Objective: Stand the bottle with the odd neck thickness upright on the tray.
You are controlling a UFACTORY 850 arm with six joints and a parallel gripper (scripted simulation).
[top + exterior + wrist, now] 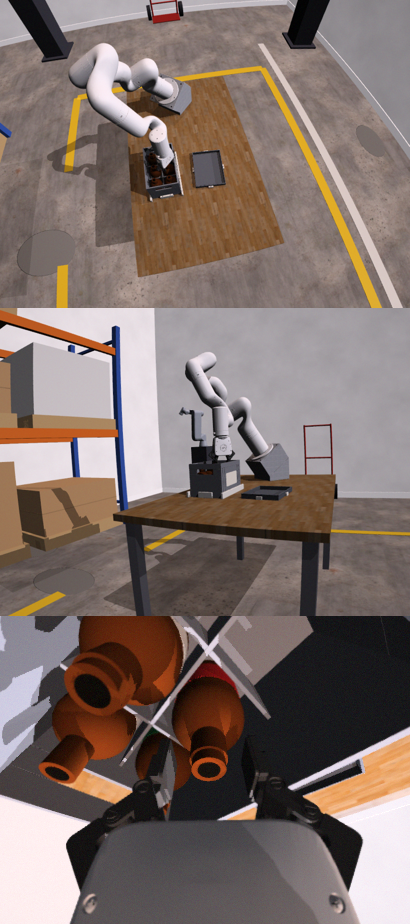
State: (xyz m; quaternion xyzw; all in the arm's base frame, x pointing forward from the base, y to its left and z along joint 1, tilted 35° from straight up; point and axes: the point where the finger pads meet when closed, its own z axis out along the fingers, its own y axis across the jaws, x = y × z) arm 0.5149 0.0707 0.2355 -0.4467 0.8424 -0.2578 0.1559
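Right now my hand is 40 mm to the left of the grey divided crate and 70 mm above it. From my hand the other things lie so: bottle (90 mm ahead, 80 mm to the right, 70 mm below); then grey tray (20 mm behind, 250 mm to the left, 150 mm below).
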